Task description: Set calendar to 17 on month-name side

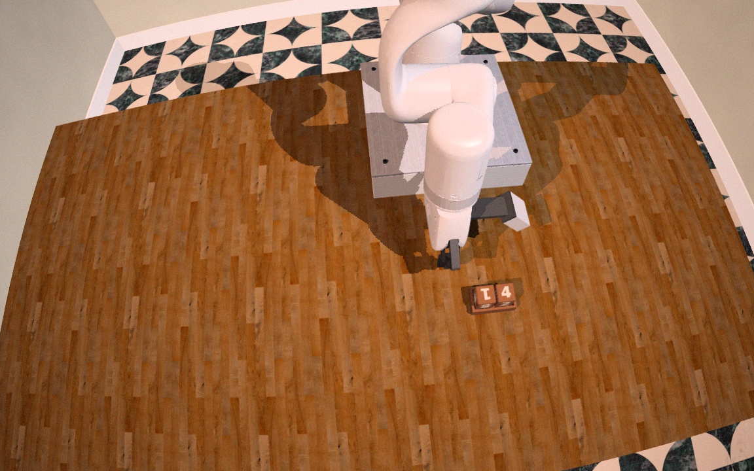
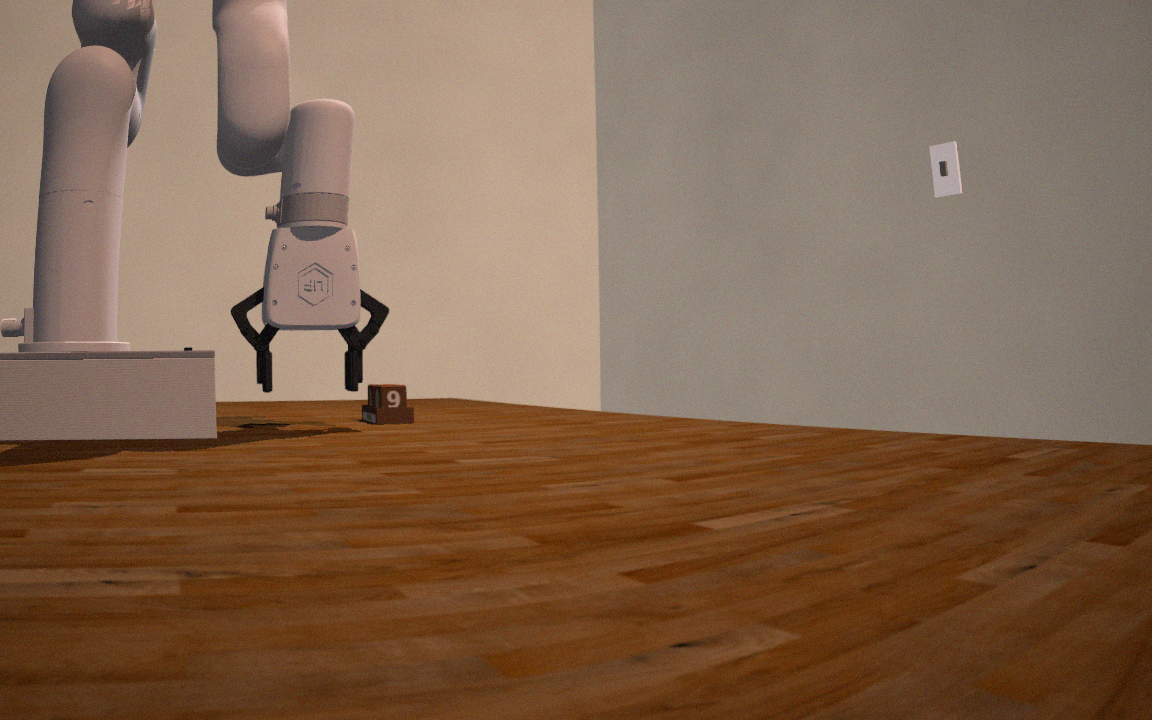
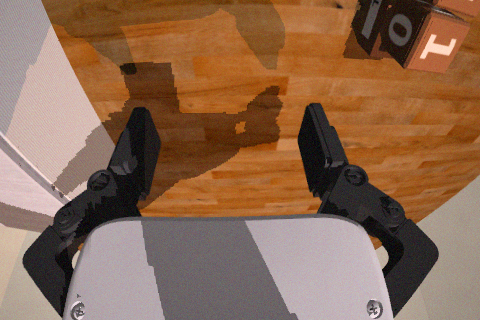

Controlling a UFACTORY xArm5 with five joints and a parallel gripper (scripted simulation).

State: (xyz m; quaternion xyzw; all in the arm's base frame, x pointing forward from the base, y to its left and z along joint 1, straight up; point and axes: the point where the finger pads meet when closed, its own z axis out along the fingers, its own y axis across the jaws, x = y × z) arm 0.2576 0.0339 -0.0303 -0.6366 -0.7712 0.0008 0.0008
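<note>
My hand is 9 cm to the right of the brown tray, 9 cm short of it and 4 cm above it.
</note>
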